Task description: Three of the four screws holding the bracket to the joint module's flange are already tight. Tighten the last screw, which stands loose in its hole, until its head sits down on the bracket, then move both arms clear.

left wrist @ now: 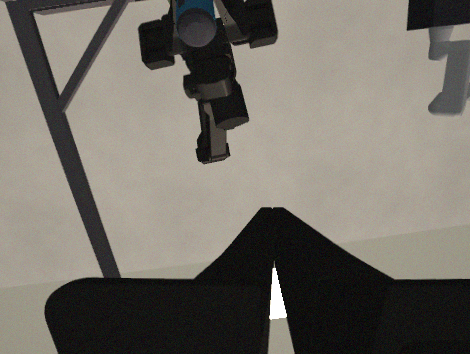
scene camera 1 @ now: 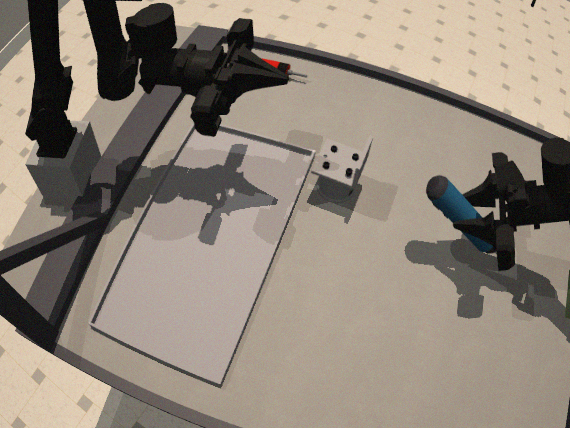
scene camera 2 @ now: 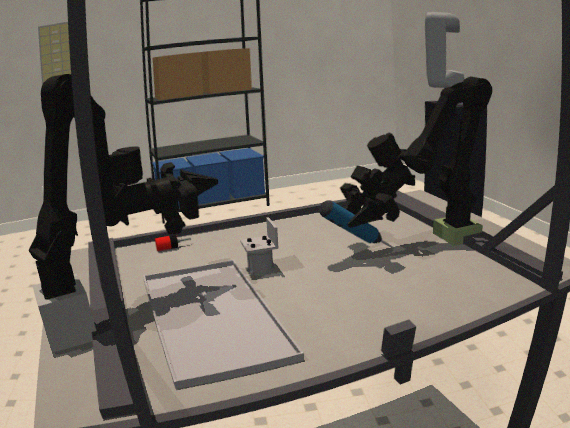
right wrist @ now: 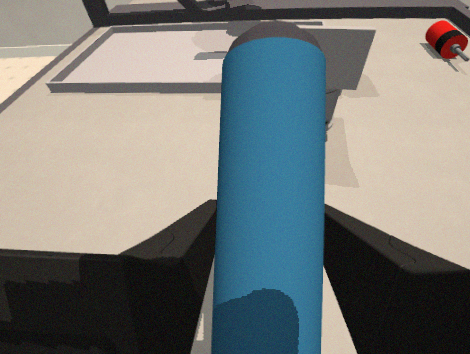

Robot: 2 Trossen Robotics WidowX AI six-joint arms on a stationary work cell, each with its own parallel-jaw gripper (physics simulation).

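Places are measured from the left arm's base along level axes (x ahead, y left, z up), in metres.
Where they show: left gripper, between the fingertips: (left wrist: 271, 218) (scene camera 1: 288, 79) (scene camera 2: 217, 180); right gripper, between the fingertips: (scene camera 1: 453, 213) (scene camera 2: 343, 224) (right wrist: 265, 211); left arm's base, origin of its link: (scene camera 1: 56, 142) (scene camera 2: 58, 289); right arm's base, origin of its link: (scene camera 2: 458, 222).
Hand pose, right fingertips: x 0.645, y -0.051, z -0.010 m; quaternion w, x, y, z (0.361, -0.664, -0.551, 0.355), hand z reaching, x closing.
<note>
Things, the pixels of their top centre, and the offset from my right fingertips. "spot": a spot on its surface instead.
- joint module, centre of its top: (scene camera 1: 340, 162) (scene camera 2: 259, 243) dx -0.174, dy +0.085, dz -0.028 m
- blue screwdriver, a spot on its surface: (right wrist: 272, 150) (scene camera 1: 462, 199) (scene camera 2: 343, 207) spot: dx +0.001, dy +0.001, dz +0.038 m
- red tool, centre of its top: (scene camera 1: 283, 64) (right wrist: 458, 32) (scene camera 2: 172, 235) dx -0.287, dy +0.338, dz -0.058 m
- shallow pale tray, centre of its top: (scene camera 1: 201, 234) (right wrist: 198, 47) (scene camera 2: 209, 309) dx -0.367, dy -0.038, dz -0.076 m
The bracket (scene camera 1: 340, 161) (scene camera 2: 256, 245) sits on the joint module (scene camera 1: 334, 189) (scene camera 2: 260, 262). Dark screw heads stand on it; the one at its lower right (scene camera 1: 349, 172) looks slightly taller in scene camera 1, but its height is hard to tell. My right gripper (scene camera 1: 461, 211) (scene camera 2: 351, 212) (right wrist: 265, 211) is shut on a blue screwdriver (scene camera 1: 452, 205) (scene camera 2: 342, 218) (left wrist: 196, 7) (right wrist: 272, 150), tilted above the table, right of the bracket. Its dark rounded end is up, towards the bracket; its thin tip points down and away. My left gripper (scene camera 1: 288, 78) (scene camera 2: 217, 180) (left wrist: 271, 218) is shut and empty, high up.
A red tool (scene camera 1: 271, 64) (scene camera 2: 165, 243) (right wrist: 442, 37) lies near the far edge, partly below the left gripper in scene camera 1. A shallow pale tray (scene camera 1: 175, 300) (scene camera 2: 230, 340) (right wrist: 135, 87) lies left of the bracket. Dark frame posts (scene camera 2: 90, 165) (left wrist: 75, 165) edge the cell.
</note>
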